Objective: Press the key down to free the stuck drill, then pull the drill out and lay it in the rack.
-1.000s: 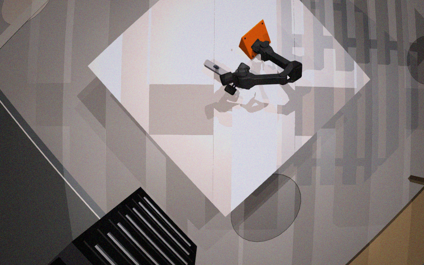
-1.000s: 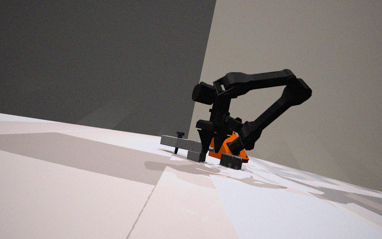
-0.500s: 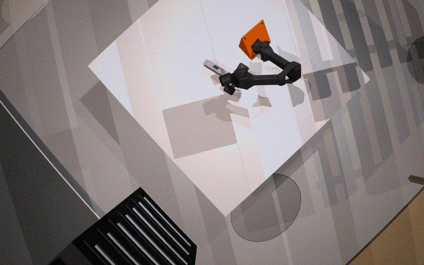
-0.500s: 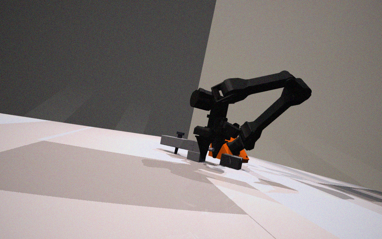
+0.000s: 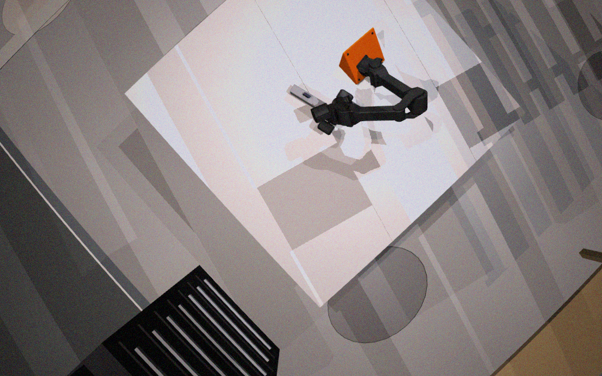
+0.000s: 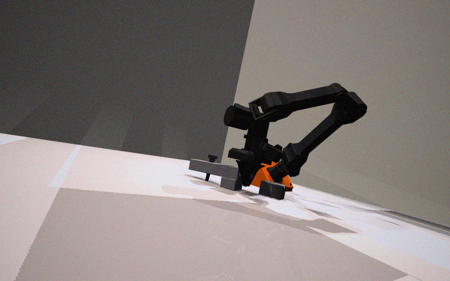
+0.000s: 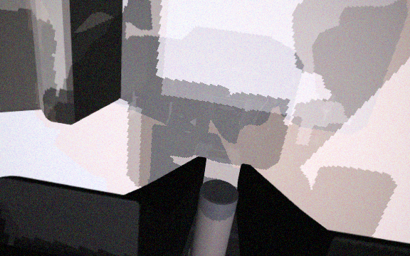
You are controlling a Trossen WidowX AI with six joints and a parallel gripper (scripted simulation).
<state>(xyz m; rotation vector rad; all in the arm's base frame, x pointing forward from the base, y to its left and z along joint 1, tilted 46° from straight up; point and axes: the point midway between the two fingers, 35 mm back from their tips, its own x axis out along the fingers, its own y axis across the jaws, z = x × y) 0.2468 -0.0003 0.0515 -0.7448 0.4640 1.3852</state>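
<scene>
Now: the drill 1 cm ahead of my gripper tip, 5 cm to the right of it and 3 cm above it. From my gripper tip the other things lie so: dark key 1 cm ahead, 14 cm to the right, 3 cm above; long grey holder 1 cm ahead, 11 cm to the right, 2 cm above; grey rack 8 cm behind, 4 cm to the left.
</scene>
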